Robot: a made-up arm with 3 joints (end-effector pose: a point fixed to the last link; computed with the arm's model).
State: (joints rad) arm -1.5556 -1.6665 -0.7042
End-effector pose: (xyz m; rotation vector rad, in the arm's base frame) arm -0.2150 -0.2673 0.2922 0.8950 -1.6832 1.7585
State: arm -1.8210 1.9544 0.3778
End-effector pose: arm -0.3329 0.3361 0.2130 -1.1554 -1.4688 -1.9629
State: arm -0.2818 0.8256 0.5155
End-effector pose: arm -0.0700 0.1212 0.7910 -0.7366 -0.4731 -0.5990
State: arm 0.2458 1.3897 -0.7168
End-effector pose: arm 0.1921 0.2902 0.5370 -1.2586 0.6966 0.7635
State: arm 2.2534 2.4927 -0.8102
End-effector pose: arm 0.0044 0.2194 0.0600 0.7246 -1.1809 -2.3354
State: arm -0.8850 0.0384 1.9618
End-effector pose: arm -0.4668 -0.1578 0.5400 0.8386 -0.6119 -1.8302
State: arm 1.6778 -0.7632 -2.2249
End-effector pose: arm 0.4854 -0.1975 0.1619 1.7463 0.1971 1.0383
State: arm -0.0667 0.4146 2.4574
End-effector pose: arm -0.0978 -0.0084 0.7968 -0.1005 -0.5377 -2.4258
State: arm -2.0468 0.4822 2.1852
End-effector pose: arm -0.5371 -0.0037 -0.1348 2.0658 -1.4966 -1.6507
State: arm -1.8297 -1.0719 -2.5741
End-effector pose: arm -0.3659 -0.2573 0.0366 1.5502 1.3392 -1.6864
